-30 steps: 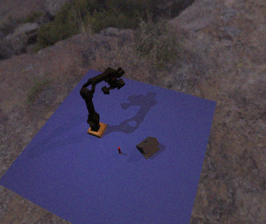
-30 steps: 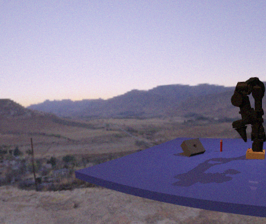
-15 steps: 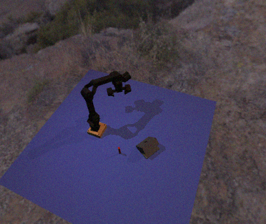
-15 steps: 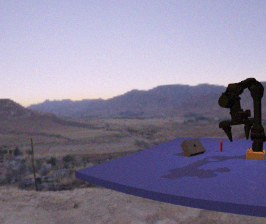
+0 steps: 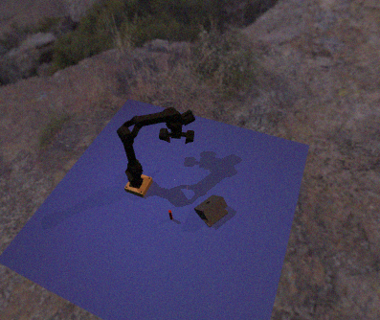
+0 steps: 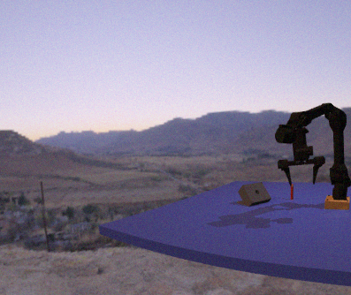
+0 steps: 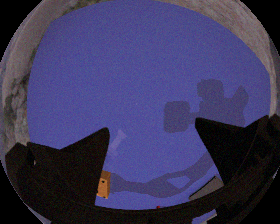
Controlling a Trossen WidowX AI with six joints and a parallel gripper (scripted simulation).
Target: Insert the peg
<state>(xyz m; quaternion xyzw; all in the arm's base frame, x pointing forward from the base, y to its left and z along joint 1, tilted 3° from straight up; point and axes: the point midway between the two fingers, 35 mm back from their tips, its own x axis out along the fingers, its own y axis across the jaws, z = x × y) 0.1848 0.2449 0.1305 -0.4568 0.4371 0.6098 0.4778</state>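
My gripper tip is 390 mm to the left of the peg, 90 mm above it and 70 mm short of it. Round my gripper tip: sloped panel: 300 mm to the right, 260 mm ahead, 100 mm below.
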